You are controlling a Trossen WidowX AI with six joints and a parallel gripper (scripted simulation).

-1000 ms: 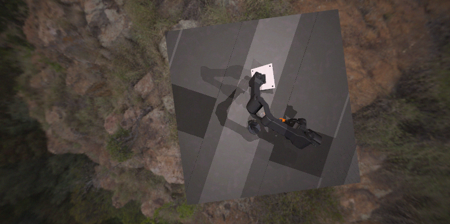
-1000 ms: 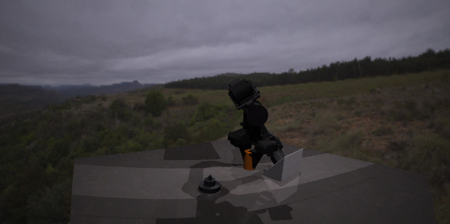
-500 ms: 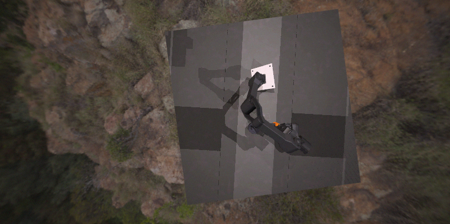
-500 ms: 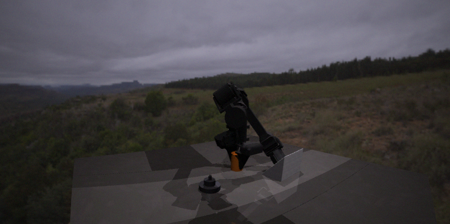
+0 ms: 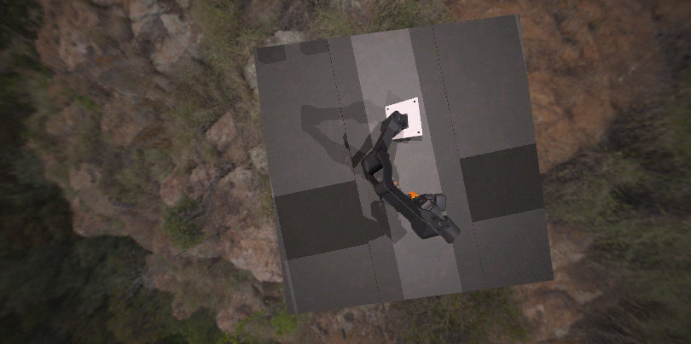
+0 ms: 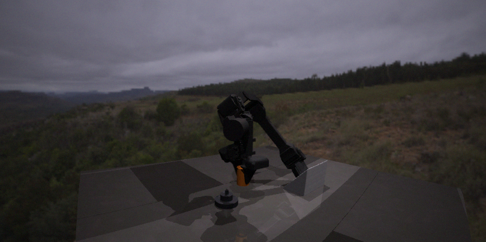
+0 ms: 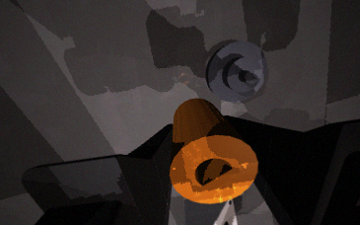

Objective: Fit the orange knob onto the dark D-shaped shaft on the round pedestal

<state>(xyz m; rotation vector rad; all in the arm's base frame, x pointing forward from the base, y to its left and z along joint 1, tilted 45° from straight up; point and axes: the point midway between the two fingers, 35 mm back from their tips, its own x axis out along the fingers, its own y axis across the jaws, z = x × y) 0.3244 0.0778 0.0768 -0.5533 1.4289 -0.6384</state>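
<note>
The round dark pedestal lies 2 cm ahead of my gripper tip, 7 cm to the right of it and 9 cm below it. From my gripper tip the other things lie so: orange knob: 2 cm above.
</note>
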